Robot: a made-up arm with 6 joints.
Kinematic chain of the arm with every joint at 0, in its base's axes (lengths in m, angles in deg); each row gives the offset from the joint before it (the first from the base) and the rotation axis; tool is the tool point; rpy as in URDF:
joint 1: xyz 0 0 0.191 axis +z
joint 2: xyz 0 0 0 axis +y
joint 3: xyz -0.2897 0 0.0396 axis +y
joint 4: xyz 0.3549 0 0.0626 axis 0.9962 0 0.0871
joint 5: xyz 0 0 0 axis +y
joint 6: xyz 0.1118 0 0.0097 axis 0.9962 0 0.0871
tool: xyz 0 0 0 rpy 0 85 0
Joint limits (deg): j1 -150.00..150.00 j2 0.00..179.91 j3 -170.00..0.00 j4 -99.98..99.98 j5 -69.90..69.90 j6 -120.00..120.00
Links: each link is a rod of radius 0.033 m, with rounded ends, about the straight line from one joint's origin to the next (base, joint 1, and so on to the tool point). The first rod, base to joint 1, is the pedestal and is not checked.
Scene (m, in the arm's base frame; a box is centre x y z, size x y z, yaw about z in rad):
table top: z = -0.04
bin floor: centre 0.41 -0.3 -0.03 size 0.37 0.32 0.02 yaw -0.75
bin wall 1: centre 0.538 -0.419 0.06 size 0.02 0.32 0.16 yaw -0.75
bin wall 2: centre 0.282 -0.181 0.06 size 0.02 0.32 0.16 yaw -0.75
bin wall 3: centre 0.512 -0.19 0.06 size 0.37 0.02 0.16 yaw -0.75
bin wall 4: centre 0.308 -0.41 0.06 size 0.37 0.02 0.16 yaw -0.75
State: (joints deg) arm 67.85 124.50 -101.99 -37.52 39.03 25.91
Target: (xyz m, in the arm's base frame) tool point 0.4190 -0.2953 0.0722
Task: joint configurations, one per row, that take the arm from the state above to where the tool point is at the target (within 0.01 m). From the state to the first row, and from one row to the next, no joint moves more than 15 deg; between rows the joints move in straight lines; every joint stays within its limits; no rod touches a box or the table.
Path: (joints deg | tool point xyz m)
1: 54.29 121.09 -100.26 -37.11 42.59 27.10 | 0.3877 0.4607 0.2701
2: 40.73 117.69 -98.53 -36.70 46.15 28.30 | 0.4748 0.3450 0.2898
3: 27.17 114.28 -96.81 -36.29 49.72 29.49 | 0.5288 0.2145 0.3089
4: 13.61 110.87 -95.08 -35.88 53.28 30.69 | 0.5479 0.0784 0.3271
5: 0.04 107.47 -93.35 -35.47 56.84 31.88 | 0.5326 -0.0542 0.3443
6: -13.52 104.06 -91.62 -35.06 60.40 33.07 | 0.4861 -0.1745 0.3607
7: -20.68 117.37 -87.17 -40.59 57.17 29.49 | 0.4752 -0.2450 0.2149
8: -27.84 130.68 -82.72 -46.11 53.94 25.91 | 0.4190 -0.2953 0.0722

